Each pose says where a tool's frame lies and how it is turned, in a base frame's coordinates. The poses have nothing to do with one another.
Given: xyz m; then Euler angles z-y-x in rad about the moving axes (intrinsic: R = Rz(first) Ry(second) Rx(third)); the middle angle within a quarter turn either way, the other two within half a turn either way.
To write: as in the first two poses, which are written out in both.
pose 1, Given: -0.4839, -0.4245, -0.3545, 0.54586, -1.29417, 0.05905
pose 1, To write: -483.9, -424.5, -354.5, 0.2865, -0.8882, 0.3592, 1.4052
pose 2, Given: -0.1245, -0.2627, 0.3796, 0.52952, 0.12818, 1.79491
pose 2, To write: -124.5, -262.7, 379.6, 0.9405, 0.3074, 0.1451, 1.8200
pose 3, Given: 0.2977, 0.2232, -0.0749, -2.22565, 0.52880, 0.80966
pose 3, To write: 297.7, 223.2, -74.9, 0.4021, -0.2461, -0.8819, 2.5323
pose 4, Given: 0.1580, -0.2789, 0.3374, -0.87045, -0.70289, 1.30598
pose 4, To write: 158.0, -278.9, 337.4, 0.6234, -0.7576, -0.1935, 1.4014
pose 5, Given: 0.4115, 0.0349, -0.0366, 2.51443, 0.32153, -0.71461
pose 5, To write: 411.5, 34.9, -36.6, -0.2561, -0.2901, 0.9221, 2.6733
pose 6, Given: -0.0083, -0.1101, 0.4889, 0.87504, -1.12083, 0.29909
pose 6, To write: -8.3, -110.1, 488.9, 0.4894, -0.6137, 0.6195, 1.5191
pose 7, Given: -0.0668, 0.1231, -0.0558, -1.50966, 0.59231, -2.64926
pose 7, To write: -66.8, 123.1, -55.8, -0.6730, 0.7379, 0.0499, 2.3971
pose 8, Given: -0.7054, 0.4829, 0.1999, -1.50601, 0.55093, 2.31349
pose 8, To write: -705.4, 482.9, 199.9, 0.7222, -0.5259, -0.4493, 2.9167
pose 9, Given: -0.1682, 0.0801, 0.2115, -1.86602, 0.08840, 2.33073
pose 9, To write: -168.2, 80.1, 211.5, 0.5724, -0.7425, -0.3479, 2.7348
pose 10, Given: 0.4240, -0.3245, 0.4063, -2.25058, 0.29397, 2.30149
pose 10, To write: 424.0, -324.5, 406.3, 0.4437, -0.7904, -0.4223, 3.0352
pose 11, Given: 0.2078, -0.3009, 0.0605, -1.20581, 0.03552, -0.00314
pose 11, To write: 207.8, -300.9, 60.5, 0.0155, 0.0274, -0.9995, 1.2062
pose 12, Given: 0.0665, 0.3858, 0.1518, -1.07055, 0.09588, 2.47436
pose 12, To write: 66.5, 385.8, 151.8, 0.8486, -0.4843, -0.2130, 2.6192
